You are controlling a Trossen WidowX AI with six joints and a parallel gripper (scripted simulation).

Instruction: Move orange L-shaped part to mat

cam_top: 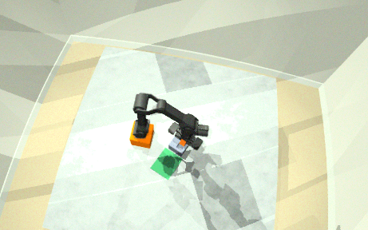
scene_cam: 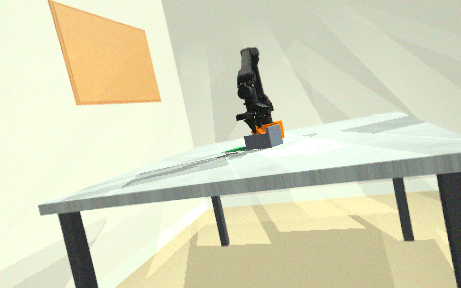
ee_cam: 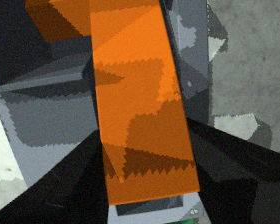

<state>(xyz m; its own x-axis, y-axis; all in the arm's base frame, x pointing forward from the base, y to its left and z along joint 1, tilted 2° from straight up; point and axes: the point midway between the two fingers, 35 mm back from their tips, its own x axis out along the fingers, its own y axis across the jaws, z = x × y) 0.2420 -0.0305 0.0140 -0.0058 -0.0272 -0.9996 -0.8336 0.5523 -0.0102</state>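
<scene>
My gripper tip is now 90 mm past the green mat, 110 mm to the left of it and 80 mm above it. Round my gripper tip: orange L-shaped part: 10 mm ahead, 40 mm to the left, 30 mm below.
</scene>
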